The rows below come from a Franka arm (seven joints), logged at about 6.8 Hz.
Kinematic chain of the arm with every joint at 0, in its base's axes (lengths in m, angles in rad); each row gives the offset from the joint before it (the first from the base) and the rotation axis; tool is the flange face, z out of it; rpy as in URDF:
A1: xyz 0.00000 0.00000 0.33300 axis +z
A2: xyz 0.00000 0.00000 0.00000 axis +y
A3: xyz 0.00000 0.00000 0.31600 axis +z
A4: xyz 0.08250 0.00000 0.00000 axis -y
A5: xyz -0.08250 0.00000 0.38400 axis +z
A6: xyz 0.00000 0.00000 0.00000 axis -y
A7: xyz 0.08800 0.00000 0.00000 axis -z
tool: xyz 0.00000 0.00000 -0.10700 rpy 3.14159 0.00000 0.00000
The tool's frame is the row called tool.
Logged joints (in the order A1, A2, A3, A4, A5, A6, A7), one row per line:
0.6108 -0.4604 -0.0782 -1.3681 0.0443 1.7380 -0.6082
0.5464 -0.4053 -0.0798 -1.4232 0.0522 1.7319 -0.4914
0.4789 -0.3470 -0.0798 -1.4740 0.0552 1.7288 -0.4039
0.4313 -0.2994 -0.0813 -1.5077 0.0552 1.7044 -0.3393
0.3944 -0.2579 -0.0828 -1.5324 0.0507 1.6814 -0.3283
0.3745 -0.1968 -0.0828 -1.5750 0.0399 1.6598 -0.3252
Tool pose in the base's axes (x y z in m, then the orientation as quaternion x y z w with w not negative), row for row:
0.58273 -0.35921 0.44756 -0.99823 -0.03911 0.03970 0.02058
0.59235 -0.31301 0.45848 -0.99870 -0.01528 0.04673 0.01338
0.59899 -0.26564 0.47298 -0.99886 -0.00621 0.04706 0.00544
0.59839 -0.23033 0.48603 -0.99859 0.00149 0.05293 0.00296
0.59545 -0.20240 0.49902 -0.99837 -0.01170 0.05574 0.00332
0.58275 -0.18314 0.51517 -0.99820 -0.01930 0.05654 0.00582
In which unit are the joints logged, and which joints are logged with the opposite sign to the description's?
The joints are logged in radians. Opposite sign: A1, A2, A3, A5.
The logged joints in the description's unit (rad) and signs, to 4 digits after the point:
-0.6108 0.4604 0.0782 -1.3681 -0.0443 1.7380 -0.6082
-0.5464 0.4053 0.0798 -1.4232 -0.0522 1.7319 -0.4914
-0.4789 0.3470 0.0798 -1.4740 -0.0552 1.7288 -0.4039
-0.4313 0.2994 0.0813 -1.5077 -0.0552 1.7044 -0.3393
-0.3944 0.2579 0.0828 -1.5324 -0.0507 1.6814 -0.3283
-0.3745 0.1968 0.0828 -1.5750 -0.0399 1.6598 -0.3252

